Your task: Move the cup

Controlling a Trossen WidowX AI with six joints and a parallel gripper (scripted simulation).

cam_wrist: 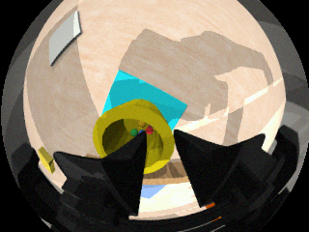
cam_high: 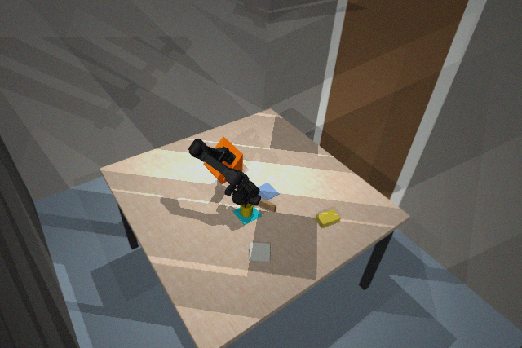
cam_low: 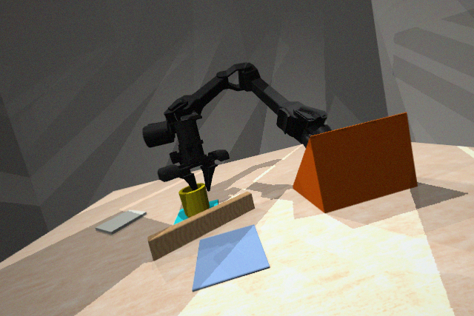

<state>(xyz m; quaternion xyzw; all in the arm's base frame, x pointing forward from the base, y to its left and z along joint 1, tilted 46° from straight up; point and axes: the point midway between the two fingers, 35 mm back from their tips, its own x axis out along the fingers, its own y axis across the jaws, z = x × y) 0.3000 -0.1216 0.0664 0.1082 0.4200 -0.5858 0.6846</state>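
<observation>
Now: gripper tip 20 mm short of the yellow cup, 10 mm to the right of it and 10 mm above it. The rest, counted from my gripper tip: cyan pad: 30 mm ahead, 10 mm to the left, 50 mm below; then blue pad: 40 mm behind, 200 mm to the left, 50 mm below; then low wooden bar: 10 mm behind, 110 mm to the left, 40 mm below.
</observation>
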